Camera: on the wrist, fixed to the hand. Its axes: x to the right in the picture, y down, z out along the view.
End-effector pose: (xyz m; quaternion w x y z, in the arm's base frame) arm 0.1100 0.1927 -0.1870 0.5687 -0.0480 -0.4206 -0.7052
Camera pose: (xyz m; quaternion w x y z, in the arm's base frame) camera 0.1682 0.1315 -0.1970 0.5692 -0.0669 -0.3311 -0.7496
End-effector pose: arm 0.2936 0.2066 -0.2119 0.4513 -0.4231 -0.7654 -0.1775
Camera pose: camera 0.3618 0.1963 -0.1620 0.4381 -0.4459 -0.7324 -0.2700
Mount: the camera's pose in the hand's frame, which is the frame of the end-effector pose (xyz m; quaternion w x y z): 0.0209 0.0436 -0.0700 0.9948 -0.0925 0.0399 -0.0127
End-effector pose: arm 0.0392 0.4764 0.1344 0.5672 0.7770 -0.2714 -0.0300
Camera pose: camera 0.0649 0.5183 0.2038 0.6466 0.7252 -0.2347 -0.0312
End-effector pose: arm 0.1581 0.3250 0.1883 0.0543 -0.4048 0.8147 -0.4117
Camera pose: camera 0.0878 0.3687 0.2081 0.0212 0.4016 -0.8456 0.3510
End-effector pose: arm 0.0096 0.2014 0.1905 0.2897 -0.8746 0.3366 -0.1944
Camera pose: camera -0.0340 0.1340 0.2187 0.1914 -0.8934 0.3533 -0.2008
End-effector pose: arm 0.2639 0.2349 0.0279 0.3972 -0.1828 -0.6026 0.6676
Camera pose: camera 0.2881 0.2986 -0.0231 0.4108 -0.2376 -0.6477 0.5961
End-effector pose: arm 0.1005 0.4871 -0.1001 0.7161 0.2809 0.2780 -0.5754
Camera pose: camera 0.1418 0.5315 -0.1597 0.7200 0.2326 0.3619 -0.5446
